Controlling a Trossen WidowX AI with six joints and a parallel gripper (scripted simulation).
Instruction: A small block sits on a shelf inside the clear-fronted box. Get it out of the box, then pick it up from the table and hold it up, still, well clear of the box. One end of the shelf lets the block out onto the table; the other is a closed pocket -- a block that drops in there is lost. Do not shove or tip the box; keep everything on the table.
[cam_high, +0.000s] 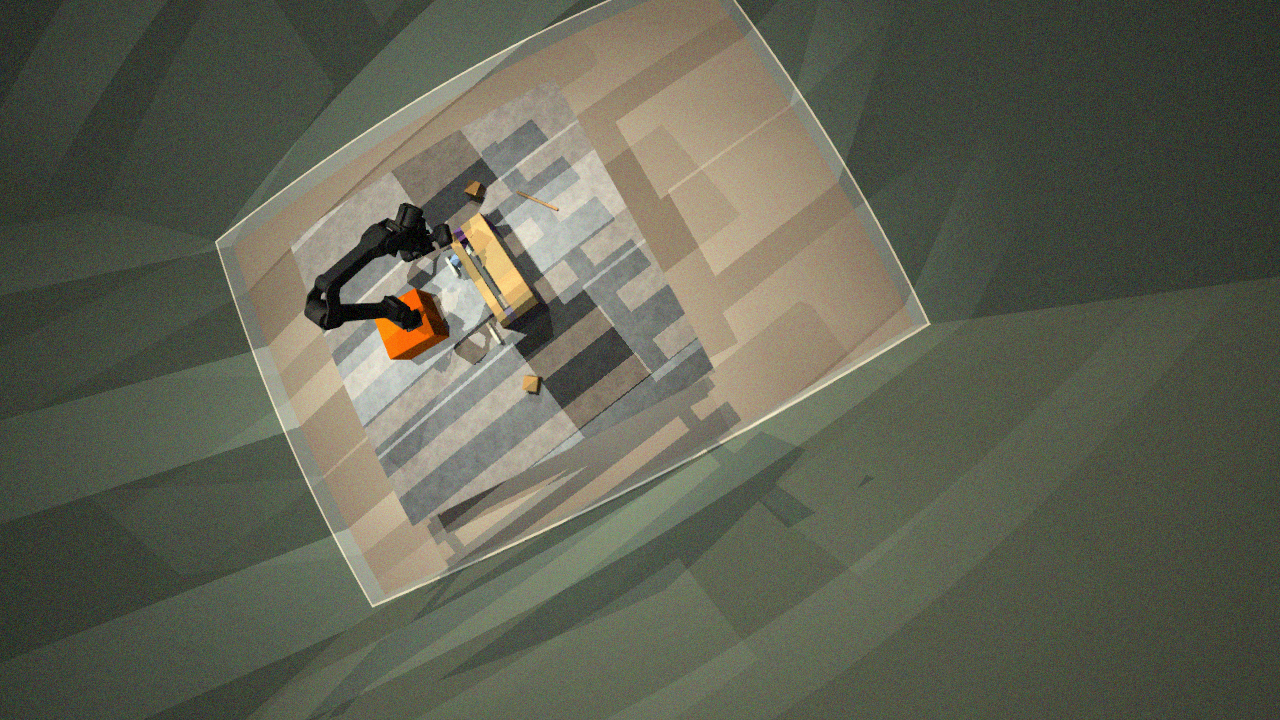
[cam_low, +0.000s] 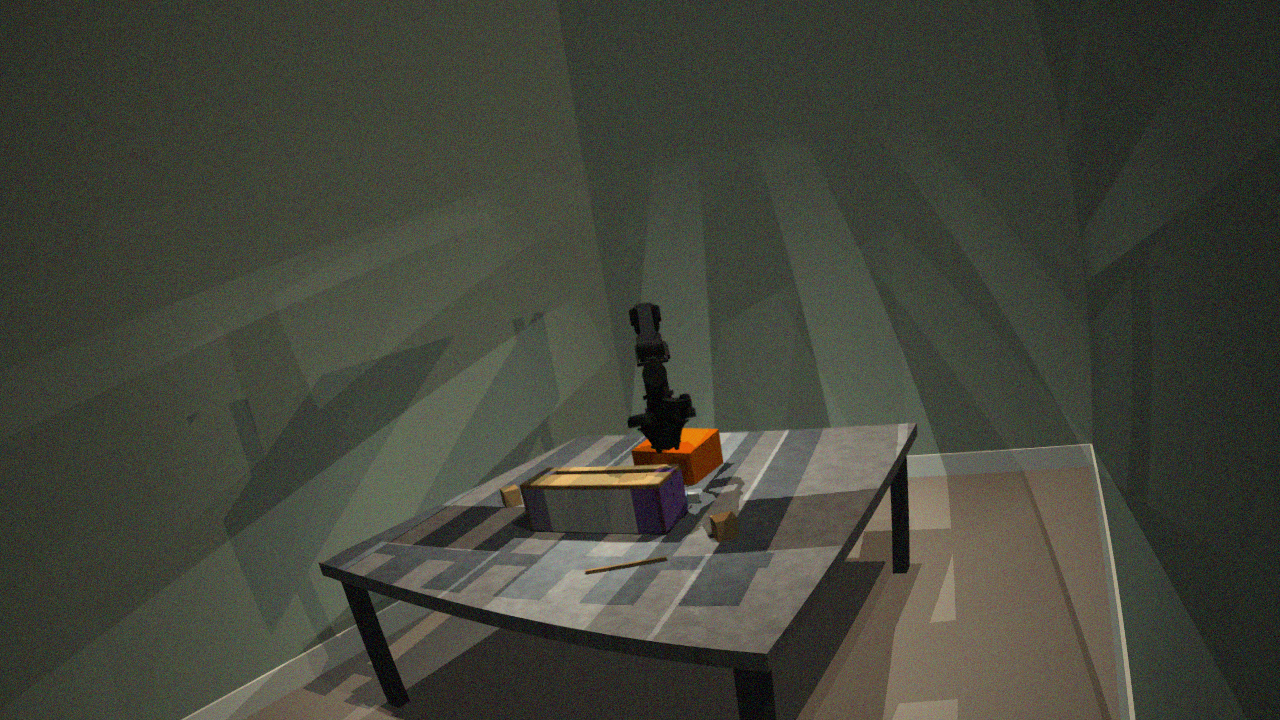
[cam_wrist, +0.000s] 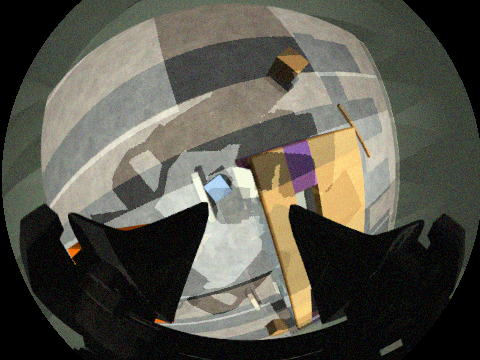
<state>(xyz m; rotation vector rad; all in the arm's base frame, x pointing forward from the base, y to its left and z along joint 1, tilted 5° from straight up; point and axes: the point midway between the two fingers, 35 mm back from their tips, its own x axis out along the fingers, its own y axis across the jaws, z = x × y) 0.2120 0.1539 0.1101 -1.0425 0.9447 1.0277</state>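
My gripper tip is 30 mm past the pale blue block and 140 mm above it. Round my gripper tip: thin stick (330 mm ahead, 80 mm to the left, 150 mm below); then clear-fronted box (80 mm ahead, 150 mm to the right, 90 mm below).
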